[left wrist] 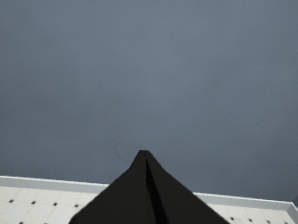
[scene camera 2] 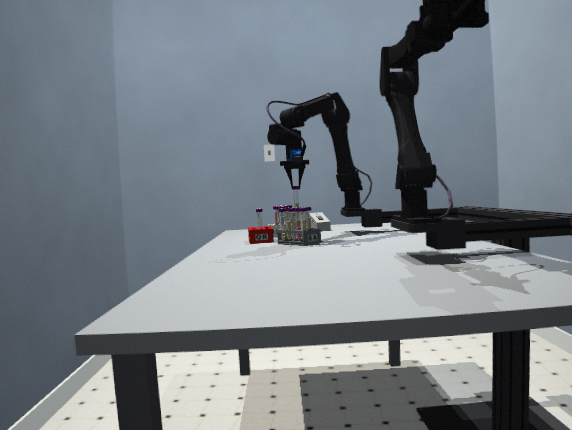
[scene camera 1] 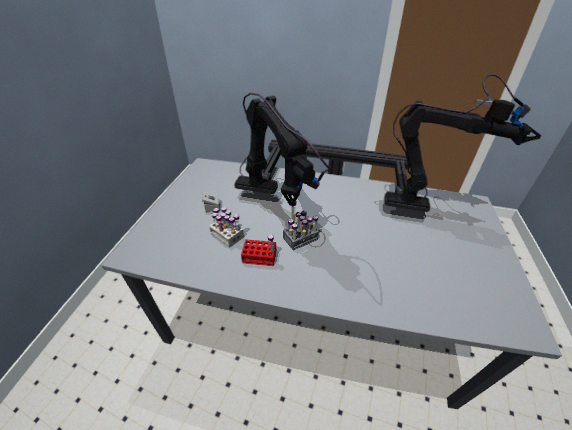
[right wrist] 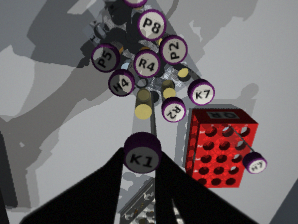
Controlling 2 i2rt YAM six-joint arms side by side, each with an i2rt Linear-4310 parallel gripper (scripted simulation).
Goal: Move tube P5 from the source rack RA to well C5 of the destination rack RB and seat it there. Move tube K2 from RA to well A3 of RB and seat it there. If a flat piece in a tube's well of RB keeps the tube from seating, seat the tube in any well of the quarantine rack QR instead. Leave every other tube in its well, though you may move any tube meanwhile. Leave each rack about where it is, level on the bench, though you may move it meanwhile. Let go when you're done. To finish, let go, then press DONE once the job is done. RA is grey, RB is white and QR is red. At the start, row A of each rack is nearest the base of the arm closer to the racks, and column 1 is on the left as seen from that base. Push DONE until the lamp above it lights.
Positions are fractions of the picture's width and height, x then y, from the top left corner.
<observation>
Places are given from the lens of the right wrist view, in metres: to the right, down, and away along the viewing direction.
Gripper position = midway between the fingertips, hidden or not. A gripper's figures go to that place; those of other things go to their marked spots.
my right gripper (right wrist: 0.47,0.70): -0.01, 0.03, 0.12
red rack QR (right wrist: 0.68,0.63): 0.08, 0.04, 0.29
tube (right wrist: 0.85,0.73): 0.12, 0.06, 0.21
The marked spots on the red rack QR and the tube are 0.09 m apart.
</observation>
